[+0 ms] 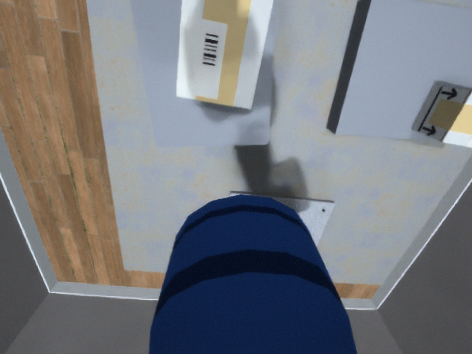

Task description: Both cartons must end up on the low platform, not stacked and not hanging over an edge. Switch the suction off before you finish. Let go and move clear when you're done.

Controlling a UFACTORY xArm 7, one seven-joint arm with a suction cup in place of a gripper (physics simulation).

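Places are measured from the arm's base along level axes (x back, y right, z up), in centimetres.
Where they show: hand, its tool point: [243, 251].
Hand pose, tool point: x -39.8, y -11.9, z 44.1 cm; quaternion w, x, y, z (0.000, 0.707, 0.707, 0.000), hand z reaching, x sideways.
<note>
After its pixels a point has its place.
A white carton [220, 55] {x -44.7, y -12.8, z 19.7 cm} with a tan tape band and a barcode rests on the left grey-blue platform [160, 100] {x -38.8, y -23.2, z 10.9 cm}, inside its near edge; its far end is cut off by the frame. A second white carton [457, 117] {x -34.0, y 27.9, z 11.7 cm} with tan tape and arrows on its grey side is at the near part of the right platform [390, 65] {x -42.2, y 18.6, z 3.7 cm}, partly out of frame; how it sits at the near edge is unclear. Which platform is low I cannot tell. My blue suction gripper [252, 200] is at the lower middle, apart from both cartons and holding neither. Its cup face is hidden.
A light metal plate [318, 212] {x -5.5, y 11.0, z 0.0 cm} with a small dark hole lies partly hidden behind my gripper. A gap separates the platforms, and the right one has a dark side wall. Wooden flooring [75, 125] borders the mottled mat [150, 200] {x -11.7, y -34.6, z -1.1 cm}. Pale low borders run along the sides and front.
</note>
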